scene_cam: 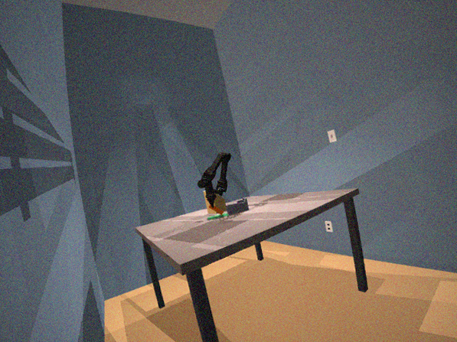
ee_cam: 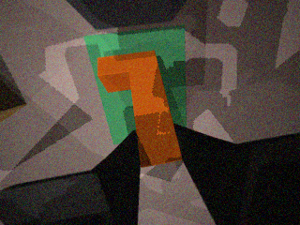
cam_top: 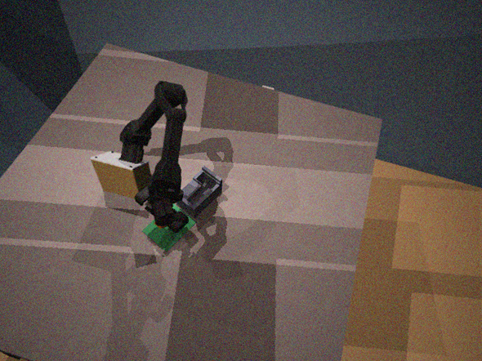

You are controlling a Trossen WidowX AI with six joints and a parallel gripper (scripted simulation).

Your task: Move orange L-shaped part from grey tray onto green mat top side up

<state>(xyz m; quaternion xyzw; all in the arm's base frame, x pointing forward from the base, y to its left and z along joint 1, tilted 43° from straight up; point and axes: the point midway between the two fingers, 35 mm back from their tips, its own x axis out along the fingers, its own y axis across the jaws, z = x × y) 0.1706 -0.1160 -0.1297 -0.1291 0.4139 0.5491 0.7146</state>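
Now: the orange L-shaped part 4 cm to the left of my gripper tip and 3 cm below it. Round my gripper tip: green mat 9 cm below, 2 cm to the left, 1 cm ahead.
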